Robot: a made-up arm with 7 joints.
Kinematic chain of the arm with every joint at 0, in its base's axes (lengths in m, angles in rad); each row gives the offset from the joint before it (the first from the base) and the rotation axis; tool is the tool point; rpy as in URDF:
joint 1: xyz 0 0 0.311 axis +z
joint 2: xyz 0 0 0 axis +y
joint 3: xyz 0 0 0.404 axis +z
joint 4: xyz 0.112 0 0 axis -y
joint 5: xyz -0.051 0 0.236 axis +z
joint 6: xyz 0 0 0 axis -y
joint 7: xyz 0.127 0 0 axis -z
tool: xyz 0 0 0 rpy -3.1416 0 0
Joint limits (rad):
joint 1: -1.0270..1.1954
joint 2: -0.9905..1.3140
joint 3: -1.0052..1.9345
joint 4: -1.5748..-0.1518
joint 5: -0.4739..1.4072
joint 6: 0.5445..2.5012
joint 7: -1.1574..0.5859
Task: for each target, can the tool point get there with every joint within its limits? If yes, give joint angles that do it. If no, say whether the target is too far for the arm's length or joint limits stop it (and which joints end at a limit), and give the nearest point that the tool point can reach.
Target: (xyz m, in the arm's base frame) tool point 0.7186 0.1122 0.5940
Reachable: yes | joints 0.2330 0.8721 -0.2276 -0.7445 -0.0149 2.1441 -0.9541
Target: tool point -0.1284 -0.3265 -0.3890
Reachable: no: joint limits stop it (at a limit: joint 1, joint 2, joint 4) | nearest point 0.1028 -0.4723 0.0071 | short by 0.481 m
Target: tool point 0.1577 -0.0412 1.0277
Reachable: yes | joints 0.2388 -0.3901 -0.2273 -1.0756 0.8539 1.4032 -0.9353
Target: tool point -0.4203 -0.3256 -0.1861
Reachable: no: joint limits stop it (at a limit: joint 1, joint 2, joint 4) | nearest point -0.0498 -0.5128 0.1203 | short by 0.516 m
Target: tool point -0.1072 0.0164 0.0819
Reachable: no: joint limits stop it (at a limit: joint 1, joint 2, joint 4, joint 6) | nearest point -0.0125 0.4651 0.0396 | short by 0.461 m
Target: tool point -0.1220 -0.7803 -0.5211
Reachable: no: too far | nearest point 0.0852 -0.5705 0.0174 | short by 0.614 m
